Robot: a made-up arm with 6 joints. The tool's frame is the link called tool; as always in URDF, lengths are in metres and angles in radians.
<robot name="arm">
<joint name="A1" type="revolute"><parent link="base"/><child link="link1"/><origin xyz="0.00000 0.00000 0.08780" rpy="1.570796 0.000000 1.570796"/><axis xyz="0 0 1"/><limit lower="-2.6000" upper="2.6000" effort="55" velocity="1.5"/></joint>
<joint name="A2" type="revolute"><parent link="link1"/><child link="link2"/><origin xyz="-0.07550 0.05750 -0.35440" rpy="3.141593 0.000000 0.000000"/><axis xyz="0 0 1"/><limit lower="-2.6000" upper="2.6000" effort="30" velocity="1.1"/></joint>
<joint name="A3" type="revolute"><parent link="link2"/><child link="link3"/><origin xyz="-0.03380 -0.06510 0.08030" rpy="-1.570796 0.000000 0.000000"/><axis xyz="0 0 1"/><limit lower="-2.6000" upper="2.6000" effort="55" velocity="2.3"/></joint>
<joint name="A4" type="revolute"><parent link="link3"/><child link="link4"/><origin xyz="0.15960 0.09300 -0.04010" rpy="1.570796 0.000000 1.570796"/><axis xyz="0 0 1"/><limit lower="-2.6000" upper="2.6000" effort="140" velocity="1.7"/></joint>
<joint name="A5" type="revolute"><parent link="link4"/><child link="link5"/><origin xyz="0.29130 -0.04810 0.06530" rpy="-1.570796 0.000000 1.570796"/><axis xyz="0 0 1"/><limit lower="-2.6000" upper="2.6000" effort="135" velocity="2.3"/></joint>
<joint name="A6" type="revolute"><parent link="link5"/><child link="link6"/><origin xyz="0.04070 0.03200 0.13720" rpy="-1.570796 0.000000 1.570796"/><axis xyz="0 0 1"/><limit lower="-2.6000" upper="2.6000" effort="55" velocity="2.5"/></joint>
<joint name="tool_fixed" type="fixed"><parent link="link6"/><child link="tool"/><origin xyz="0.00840 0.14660 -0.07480" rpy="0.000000 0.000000 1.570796"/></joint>
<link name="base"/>
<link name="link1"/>
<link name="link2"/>
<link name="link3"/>
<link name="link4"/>
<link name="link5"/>
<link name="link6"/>
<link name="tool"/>
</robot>
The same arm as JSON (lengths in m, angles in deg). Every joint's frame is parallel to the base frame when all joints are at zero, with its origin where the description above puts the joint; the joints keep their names.
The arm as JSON. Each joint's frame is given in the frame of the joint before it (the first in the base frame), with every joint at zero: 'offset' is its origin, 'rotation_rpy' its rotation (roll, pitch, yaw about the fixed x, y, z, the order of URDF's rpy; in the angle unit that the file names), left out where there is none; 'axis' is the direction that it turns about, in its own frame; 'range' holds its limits. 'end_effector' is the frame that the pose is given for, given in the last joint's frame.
{"length_unit": "m", "angle_unit": "deg", "chain": [{"id": "A1", "offset": [0.0, 0.0, 0.0878], "axis": [1.0, 0.0, 0.0], "range": [-148.97, 148.97]}, {"id": "A2", "offset": [-0.3544, -0.0755, 0.0575], "axis": [-1.0, 0.0, 0.0], "range": [-148.97, 148.97]}, {"id": "A3", "offset": [-0.0803, -0.0338, 0.0651], "axis": [0.0, 0.0, -1.0], "range": [-148.97, 148.97]}, {"id": "A4", "offset": [0.093, 0.1596, 0.0401], "axis": [0.0, 1.0, 0.0], "range": [-148.97, 148.97]}, {"id": "A5", "offset": [0.2913, 0.0653, 0.0481], "axis": [-1.0, 0.0, 0.0], "range": [-148.97, 148.97]}, {"id": "A6", "offset": [-0.1372, -0.032, -0.0407], "axis": [0.0, 0.0, 1.0], "range": [-148.97, 148.97]}], "end_effector": {"offset": [0.1466, -0.0084, -0.0748], "rotation_rpy": [0.0, 0.0, 0.0]}}
